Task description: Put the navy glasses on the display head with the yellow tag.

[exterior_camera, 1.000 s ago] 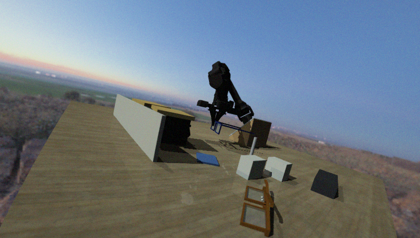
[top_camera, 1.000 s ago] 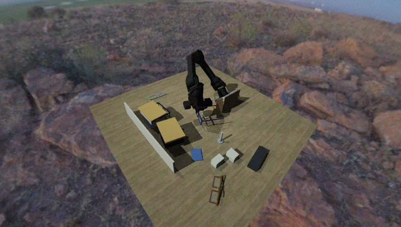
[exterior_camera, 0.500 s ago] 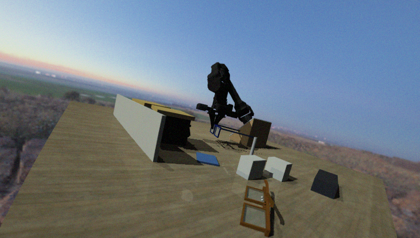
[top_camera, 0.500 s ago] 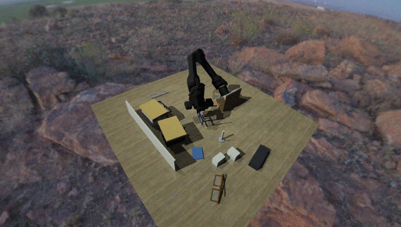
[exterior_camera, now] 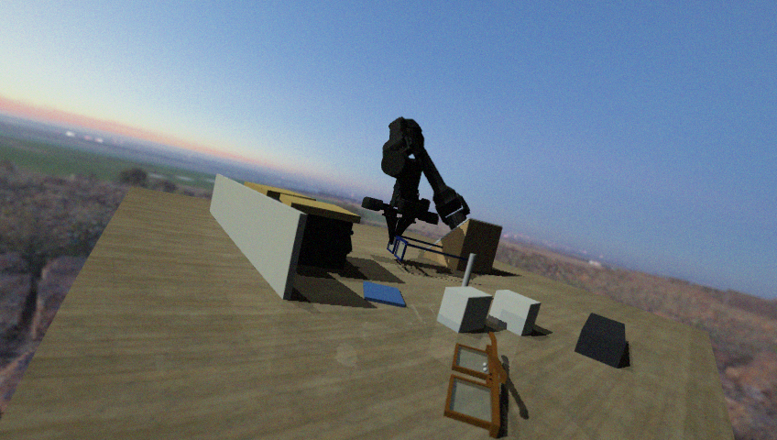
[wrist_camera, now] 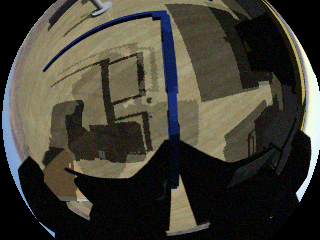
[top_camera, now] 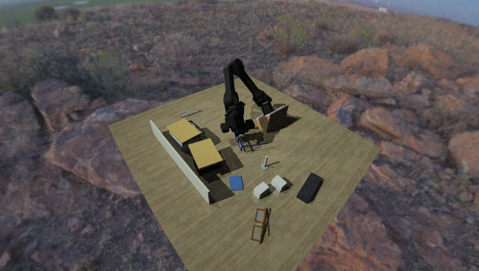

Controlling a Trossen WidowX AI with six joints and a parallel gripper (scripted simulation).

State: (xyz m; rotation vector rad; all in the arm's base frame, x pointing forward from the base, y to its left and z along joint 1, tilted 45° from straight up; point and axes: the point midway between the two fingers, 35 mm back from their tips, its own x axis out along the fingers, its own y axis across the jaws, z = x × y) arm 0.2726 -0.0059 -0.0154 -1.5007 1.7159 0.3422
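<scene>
My gripper tip is now 24 cm to the right of the grey post and 2 cm above it. The rest, counted from my gripper tip: blue pad 23 cm to the left, 19 cm ahead, 4 cm below; black box 48 cm to the left, 8 cm behind, 2 cm below; long white wall 36 cm ahead, 6 cm to the right, 1 cm above.
</scene>
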